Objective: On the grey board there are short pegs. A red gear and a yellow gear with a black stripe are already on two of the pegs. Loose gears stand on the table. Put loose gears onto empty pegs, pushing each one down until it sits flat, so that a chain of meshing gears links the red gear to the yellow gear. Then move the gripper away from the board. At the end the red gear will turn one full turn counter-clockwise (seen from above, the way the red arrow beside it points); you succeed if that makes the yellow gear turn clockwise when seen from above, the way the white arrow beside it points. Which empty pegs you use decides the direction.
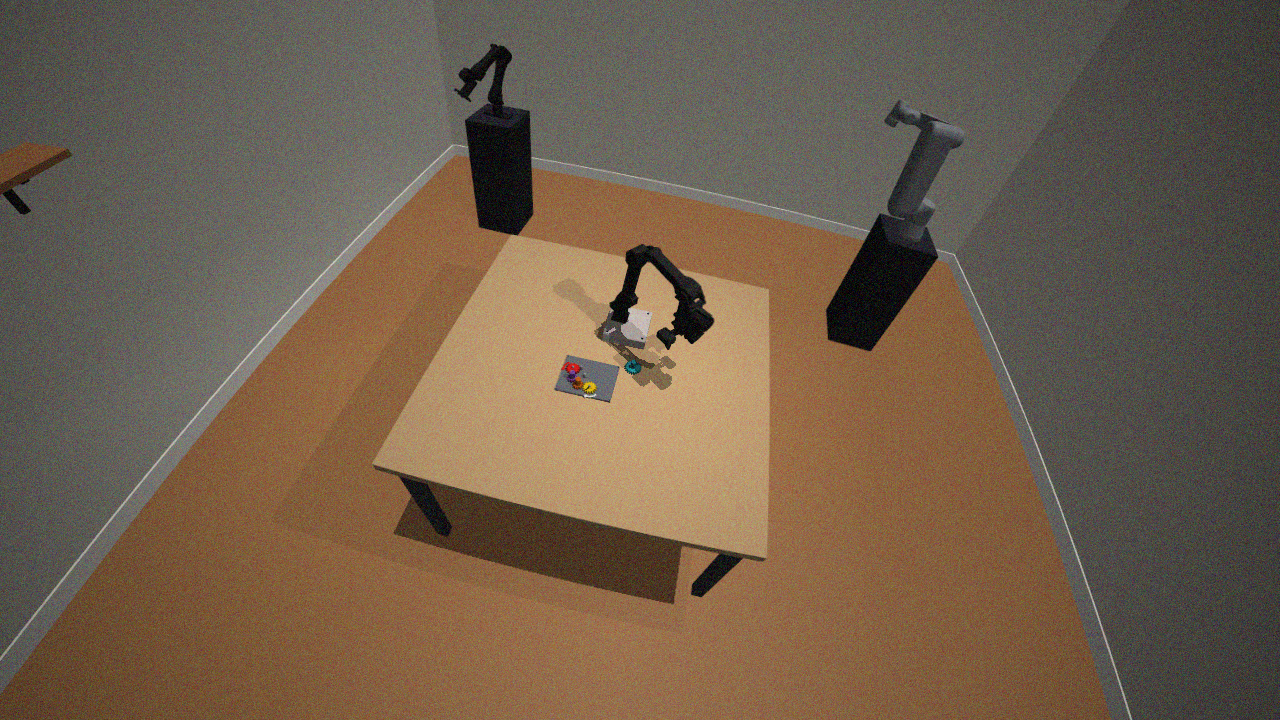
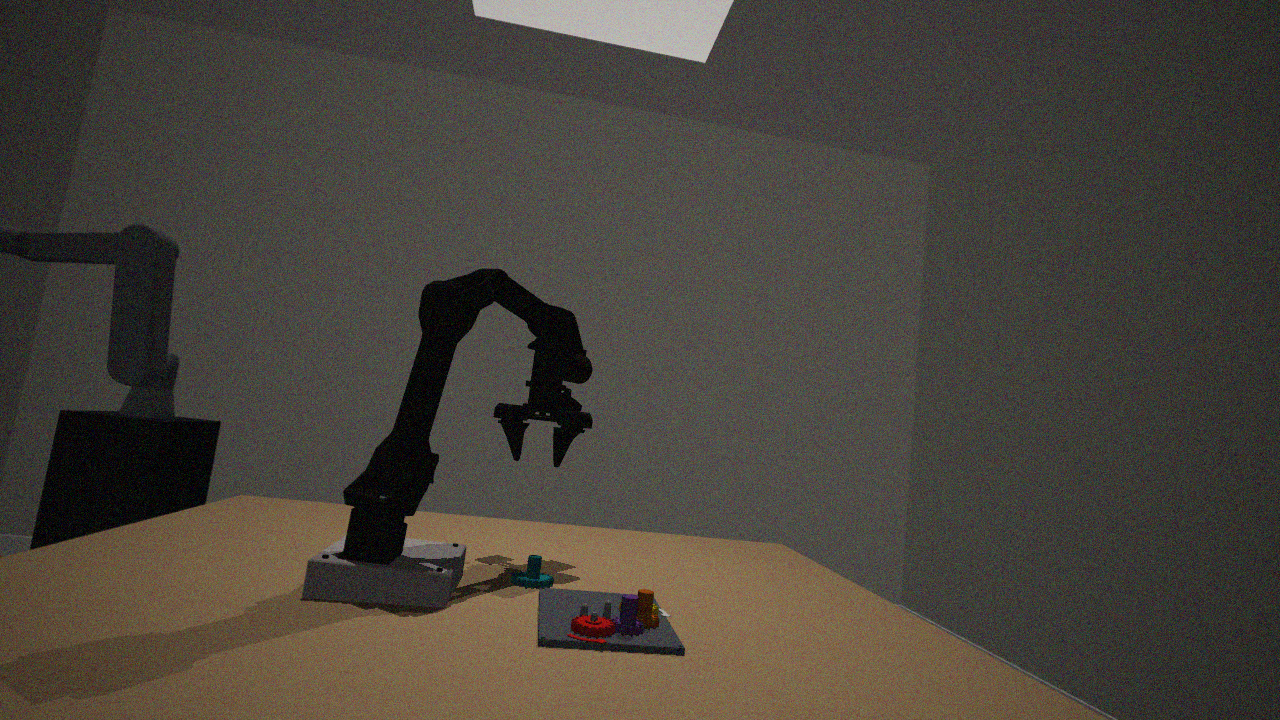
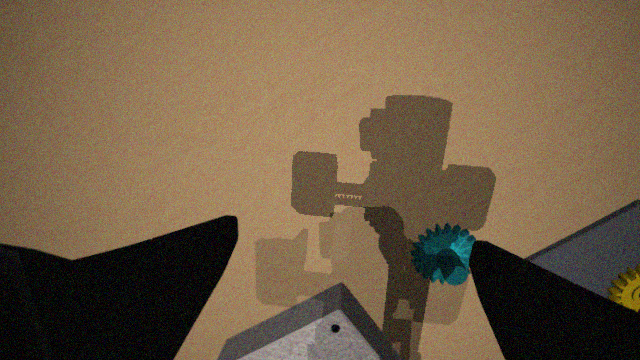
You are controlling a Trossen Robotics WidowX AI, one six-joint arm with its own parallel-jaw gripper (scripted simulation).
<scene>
My gripper (image 2: pixel 536 463) is open, with nothing in its grasp. I also see a teal gear (image 3: pixel 444 254), a grey board (image 1: pixel 604 376) and a red gear (image 2: pixel 583 625).
My gripper shows as well in image 1 (image 1: pixel 676 343) and in image 3 (image 3: pixel 352 239).
</scene>
